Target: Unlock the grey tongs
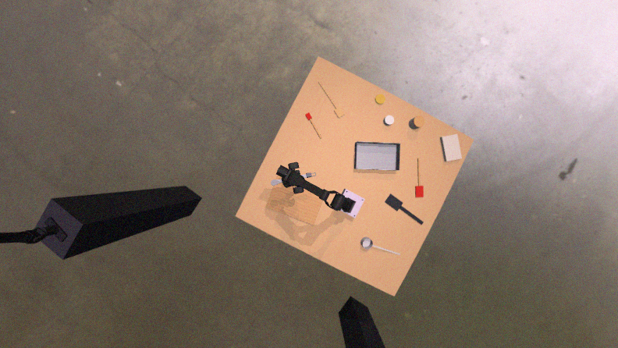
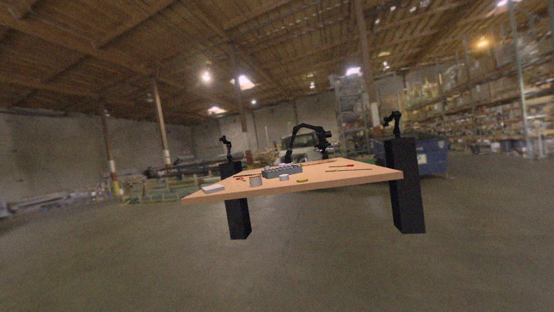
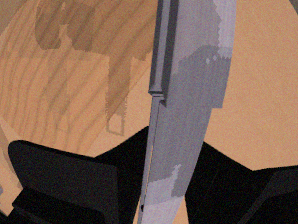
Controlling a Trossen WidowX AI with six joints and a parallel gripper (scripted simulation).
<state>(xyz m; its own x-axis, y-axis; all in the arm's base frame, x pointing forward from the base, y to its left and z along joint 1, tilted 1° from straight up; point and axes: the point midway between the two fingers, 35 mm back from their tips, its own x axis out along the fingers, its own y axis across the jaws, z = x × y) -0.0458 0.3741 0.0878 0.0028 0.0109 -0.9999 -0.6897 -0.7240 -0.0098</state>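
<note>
Right now my gripper tip is 14 cm past the wooden board, 8 cm to the left of it and 10 cm above it. Also, from my gripper tip: roasting tin 44 cm ahead, 37 cm to the right, 8 cm below; black spatula 24 cm ahead, 75 cm to the right, 10 cm below; red-headed tool 47 cm ahead, 73 cm to the right, 10 cm below.
</note>
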